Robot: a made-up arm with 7 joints.
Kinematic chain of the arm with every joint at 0, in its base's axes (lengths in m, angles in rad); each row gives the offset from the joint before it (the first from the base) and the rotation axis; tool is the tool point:
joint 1: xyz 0 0 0.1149 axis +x
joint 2: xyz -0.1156 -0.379 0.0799 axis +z
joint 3: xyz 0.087 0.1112 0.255 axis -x
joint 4: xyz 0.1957 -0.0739 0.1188 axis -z
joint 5: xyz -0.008 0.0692 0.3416 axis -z
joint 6: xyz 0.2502 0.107 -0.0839 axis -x
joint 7: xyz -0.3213 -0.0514 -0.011 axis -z
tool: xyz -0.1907 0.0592 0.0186
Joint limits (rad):
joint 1: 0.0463..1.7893
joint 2: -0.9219..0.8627
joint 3: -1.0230..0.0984
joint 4: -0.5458..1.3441
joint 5: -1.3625..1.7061
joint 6: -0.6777..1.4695
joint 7: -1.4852..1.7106
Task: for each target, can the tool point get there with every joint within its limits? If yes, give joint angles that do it. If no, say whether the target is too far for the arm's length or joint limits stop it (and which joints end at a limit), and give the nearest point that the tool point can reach.
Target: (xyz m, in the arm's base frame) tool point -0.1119 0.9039 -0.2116
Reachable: no: joint limits stop it (at a limit: joint 1, joint 3, joint 4, joint 5) | nearest point -0.1067 -0.1021 -0.6287 | short by 1.089 m
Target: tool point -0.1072 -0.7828 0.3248
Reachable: yes | joints 0.7851 -0.3138 -0.2065 0.3107 -0.8913 -0.3713 0.0021
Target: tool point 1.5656 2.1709 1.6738
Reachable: no: too far | nearest point 0.2344 0.1287 0.9325 | short by 2.548 m
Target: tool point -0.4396 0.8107 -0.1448
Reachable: no: joint limits stop it (at a limit: joint 1, joint 2, joint 3, joint 4, joint 5) | nearest point -0.2660 -0.1130 -0.5966 | short by 1.043 m
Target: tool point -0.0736 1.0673 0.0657
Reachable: no: joint limits stop it (at a limit: joint 1, joint 2, joint 3) | nearest point -0.0200 0.1801 0.7372 | short by 1.114 m
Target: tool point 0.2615 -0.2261 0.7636
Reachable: yes | joints 0.2033 0.2457 -0.4077 0.2933 1.0354 0.8980 0.7332
